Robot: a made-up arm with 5 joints. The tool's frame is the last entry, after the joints.
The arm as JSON. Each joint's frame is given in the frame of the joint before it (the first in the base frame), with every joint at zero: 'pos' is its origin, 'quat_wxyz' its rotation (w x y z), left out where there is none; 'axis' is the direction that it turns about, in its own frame. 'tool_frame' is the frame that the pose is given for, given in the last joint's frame.
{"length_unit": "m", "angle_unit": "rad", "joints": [
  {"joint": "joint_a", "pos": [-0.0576, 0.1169, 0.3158], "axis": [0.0, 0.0, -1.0]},
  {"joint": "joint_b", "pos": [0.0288, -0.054, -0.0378], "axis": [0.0, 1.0, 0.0]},
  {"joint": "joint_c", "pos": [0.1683, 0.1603, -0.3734], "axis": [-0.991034, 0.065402, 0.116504]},
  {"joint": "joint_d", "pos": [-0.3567, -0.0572, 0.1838], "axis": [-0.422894, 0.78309, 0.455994]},
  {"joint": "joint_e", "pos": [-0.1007, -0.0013, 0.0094], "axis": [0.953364, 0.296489, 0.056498]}
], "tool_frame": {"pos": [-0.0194, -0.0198, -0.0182]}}
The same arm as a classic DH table. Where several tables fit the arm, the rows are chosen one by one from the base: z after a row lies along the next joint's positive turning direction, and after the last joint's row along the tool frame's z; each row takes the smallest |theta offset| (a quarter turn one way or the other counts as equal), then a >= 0, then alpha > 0; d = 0 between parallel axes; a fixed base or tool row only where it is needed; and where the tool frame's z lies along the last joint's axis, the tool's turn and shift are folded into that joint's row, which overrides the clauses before.
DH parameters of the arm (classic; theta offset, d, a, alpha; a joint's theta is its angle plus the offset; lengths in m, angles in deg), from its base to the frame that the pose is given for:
base (fixed): -63.77 0.0000 -0.1303 180.00
joint_a: -63.77 -0.2780 0.0288 90.00
joint_b: -83.30 0.1201 -0.3512 86.25
joint_c: -28.27 0.1632 0.1628 -58.44
joint_d: 1.26 0.0265 -0.0004 -98.35
joint_e: 61.97 -0.1156 0.0131 86.76
tool (fixed): 72.72 -0.0168 0.0000 0.00

